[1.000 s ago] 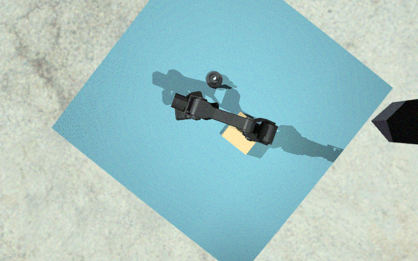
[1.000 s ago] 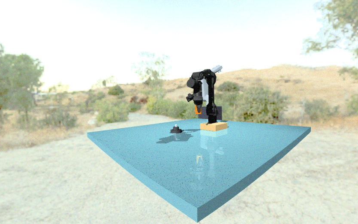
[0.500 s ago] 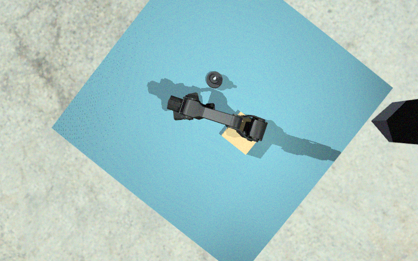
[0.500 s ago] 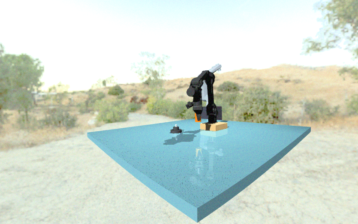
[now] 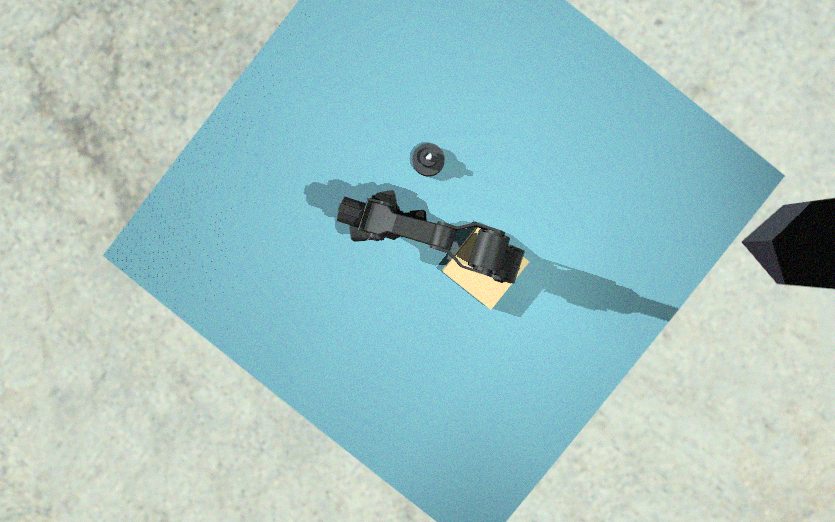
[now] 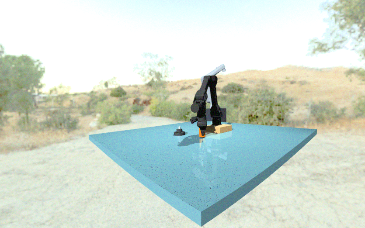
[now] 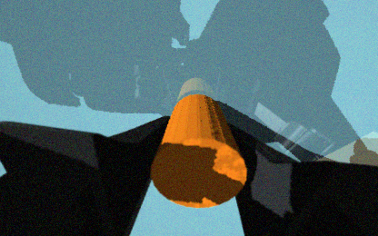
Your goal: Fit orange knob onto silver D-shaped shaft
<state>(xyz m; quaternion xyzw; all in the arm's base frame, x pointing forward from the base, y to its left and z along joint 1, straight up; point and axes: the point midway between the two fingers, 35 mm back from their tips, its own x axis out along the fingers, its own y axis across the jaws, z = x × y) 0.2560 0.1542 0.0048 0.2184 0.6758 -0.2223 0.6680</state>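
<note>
The round dark pedestal is 70 mm ahead of my gripper tip, 190 mm to the right of it and 10 mm above it. Round my gripper tip: orange knob (30 mm above).
</note>
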